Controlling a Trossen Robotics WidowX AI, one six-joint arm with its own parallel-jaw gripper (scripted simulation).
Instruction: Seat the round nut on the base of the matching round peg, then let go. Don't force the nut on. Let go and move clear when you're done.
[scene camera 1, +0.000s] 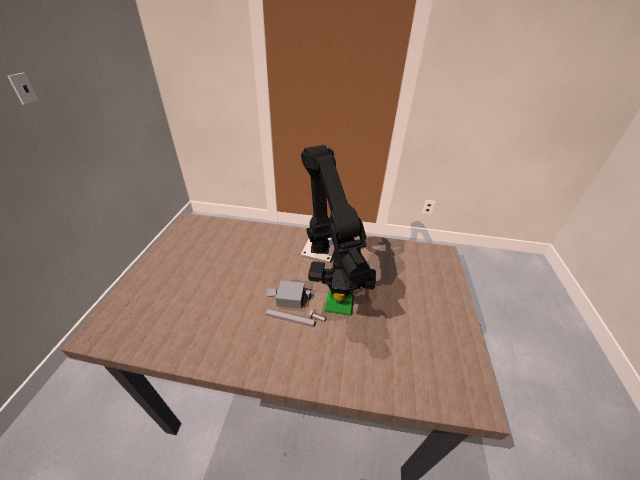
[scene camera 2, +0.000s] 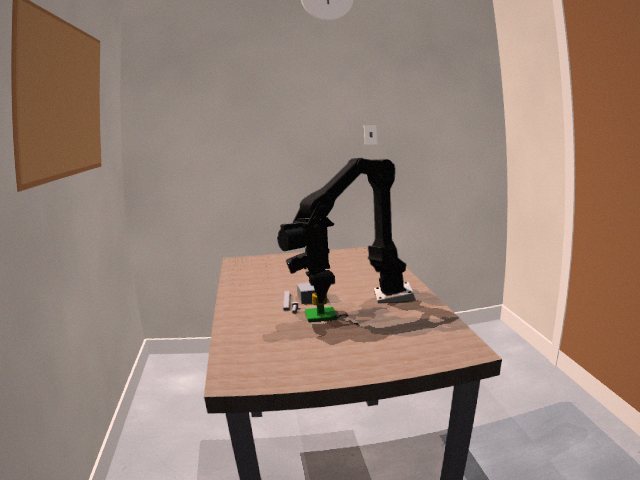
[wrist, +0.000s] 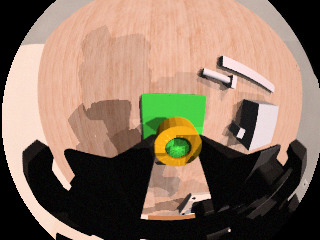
I see my gripper (scene camera 2: 319, 300) and a grey block (wrist: 259, 118).
My gripper is seen too in scene camera 1 (scene camera 1: 340, 294) and in the wrist view (wrist: 176, 139).
